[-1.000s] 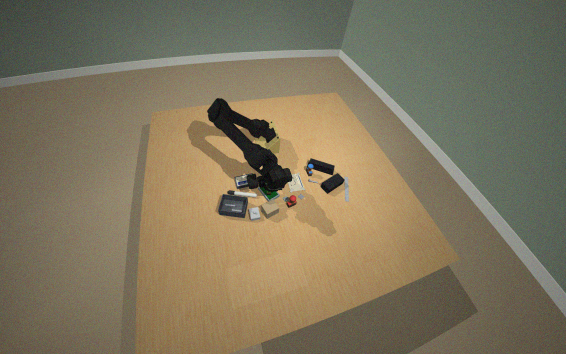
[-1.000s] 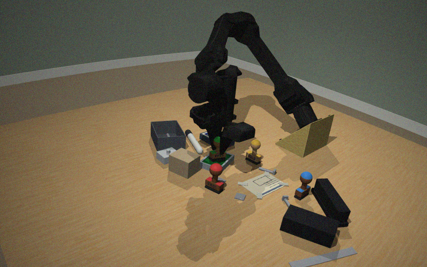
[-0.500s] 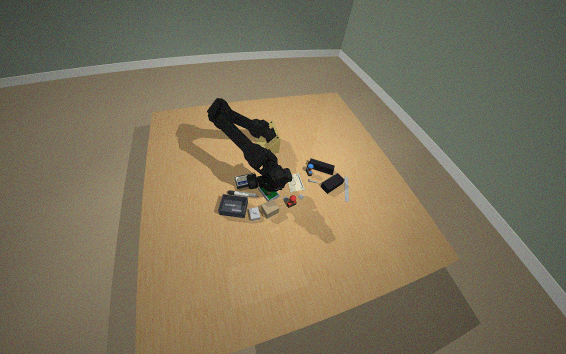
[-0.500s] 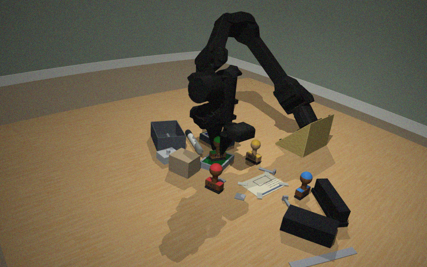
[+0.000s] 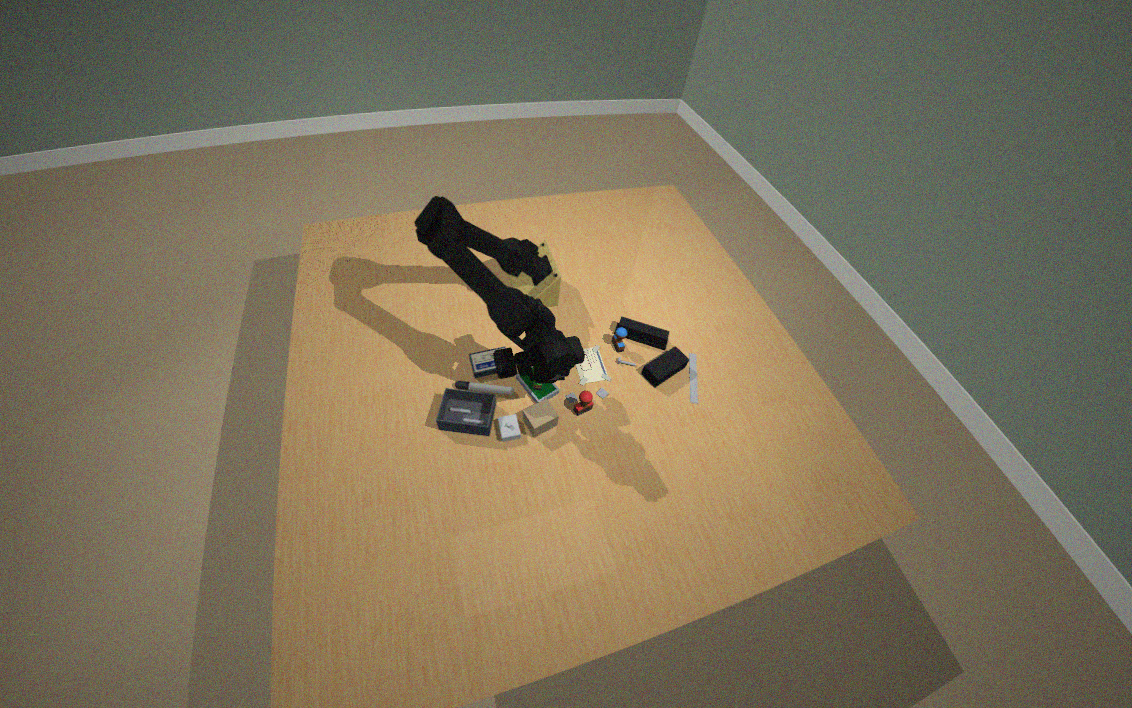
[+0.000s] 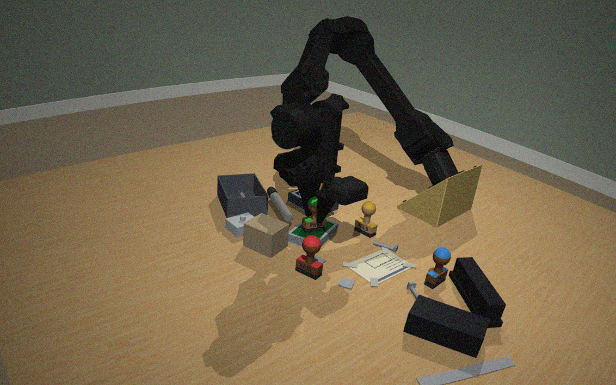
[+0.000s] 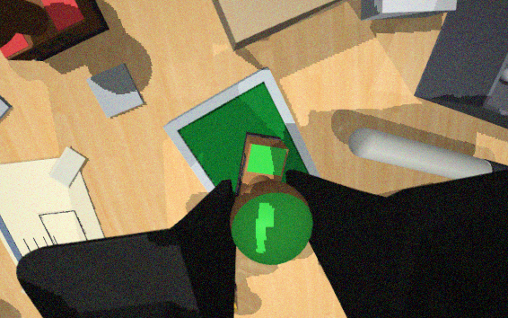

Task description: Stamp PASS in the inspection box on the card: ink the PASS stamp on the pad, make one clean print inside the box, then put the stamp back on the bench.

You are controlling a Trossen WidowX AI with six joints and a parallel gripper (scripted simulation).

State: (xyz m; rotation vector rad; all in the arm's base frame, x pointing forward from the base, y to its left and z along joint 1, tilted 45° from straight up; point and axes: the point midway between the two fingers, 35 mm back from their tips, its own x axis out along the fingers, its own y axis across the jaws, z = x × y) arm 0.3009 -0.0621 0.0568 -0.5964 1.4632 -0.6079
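The green ink pad is 3 cm below my gripper tip. From my gripper tip the other things lie so: red-knob stamp (8 cm to the left, 8 cm ahead, 2 cm below); tan block (9 cm ahead, 2 cm to the right, 1 cm below); yellow-knob stamp (9 cm behind, 5 cm to the left, 2 cm below).
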